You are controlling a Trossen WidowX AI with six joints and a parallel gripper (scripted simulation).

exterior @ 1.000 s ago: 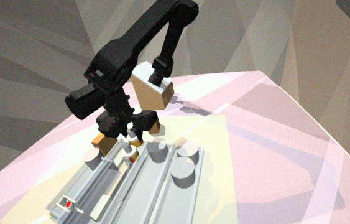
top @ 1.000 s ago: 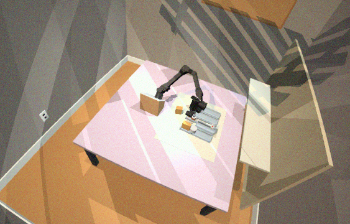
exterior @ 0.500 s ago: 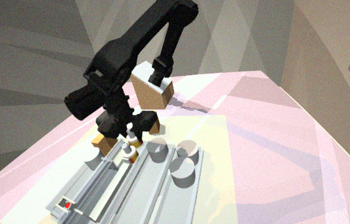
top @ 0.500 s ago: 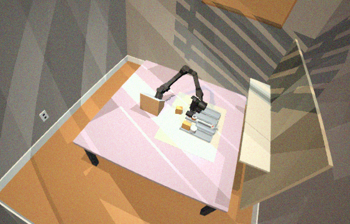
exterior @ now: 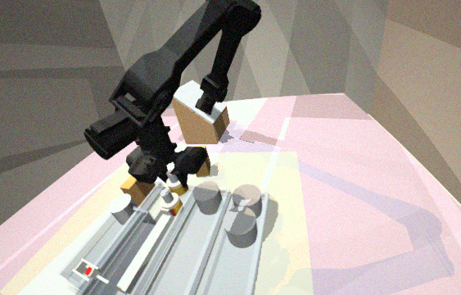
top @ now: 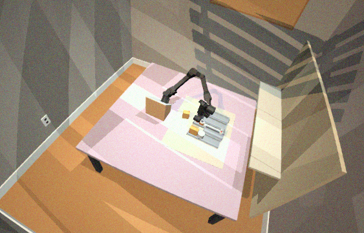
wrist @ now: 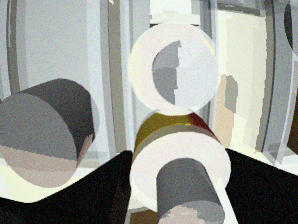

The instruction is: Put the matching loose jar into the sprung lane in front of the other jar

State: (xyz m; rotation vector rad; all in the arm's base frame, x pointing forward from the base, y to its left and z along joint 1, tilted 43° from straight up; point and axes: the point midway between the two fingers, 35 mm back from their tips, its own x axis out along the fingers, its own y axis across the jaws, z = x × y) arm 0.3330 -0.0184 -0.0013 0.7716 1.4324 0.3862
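The sprung lane is 140 mm ahead of my gripper tip, 50 mm to the right of it and 30 mm below it. Also, from my gripper tip: red mark 220 mm ahead, 80 mm to the right, 20 mm above.
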